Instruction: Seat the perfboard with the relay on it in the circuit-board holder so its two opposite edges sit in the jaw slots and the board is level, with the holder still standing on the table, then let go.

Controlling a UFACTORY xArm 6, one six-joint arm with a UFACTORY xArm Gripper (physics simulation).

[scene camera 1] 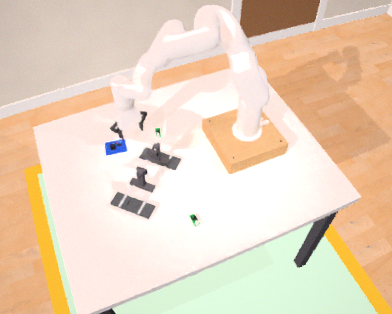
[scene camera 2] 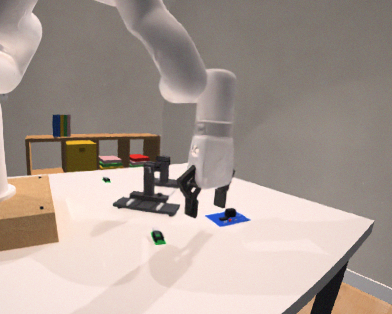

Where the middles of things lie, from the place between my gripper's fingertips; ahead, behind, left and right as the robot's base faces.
Scene:
Now: hand 24 cm to the right of the dark circuit-board holder (scene camera 2: pixel 147 201), 2 cm below it and 2 cm short of it.

